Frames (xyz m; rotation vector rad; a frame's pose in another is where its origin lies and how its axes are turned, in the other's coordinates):
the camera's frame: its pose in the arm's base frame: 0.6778 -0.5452 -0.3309 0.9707 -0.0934 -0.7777
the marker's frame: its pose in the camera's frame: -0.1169 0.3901 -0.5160 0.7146 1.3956 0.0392
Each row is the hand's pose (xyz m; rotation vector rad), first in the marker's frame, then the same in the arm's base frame.
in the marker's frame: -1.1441 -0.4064 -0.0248 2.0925 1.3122 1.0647
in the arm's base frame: -0.0579 -0.5497 -0.3379 -1.4296 -0.0643 -0.6862
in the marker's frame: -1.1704 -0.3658 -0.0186 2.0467 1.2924 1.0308
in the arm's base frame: -0.0536 -0.5836 -0.3031 -1.4805 -0.0987 -0.6917
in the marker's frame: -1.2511 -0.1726 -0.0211 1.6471 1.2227 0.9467
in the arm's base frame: -0.0137 -0.6945 -0.1301 -1.8075 -0.2557 -0.8653
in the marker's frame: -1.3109 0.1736 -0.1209 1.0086 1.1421 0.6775
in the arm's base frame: 0.0808 -0.7725 0.2140 -2.2614 -0.6908 -1.1705
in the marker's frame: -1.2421 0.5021 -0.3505 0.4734 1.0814 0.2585
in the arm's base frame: 0.2074 -0.6722 0.5871 2.4449 1.3718 1.3584
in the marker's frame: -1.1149 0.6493 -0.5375 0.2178 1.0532 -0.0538
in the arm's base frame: 0.3005 -0.5071 0.7792 2.0463 1.6278 1.1765
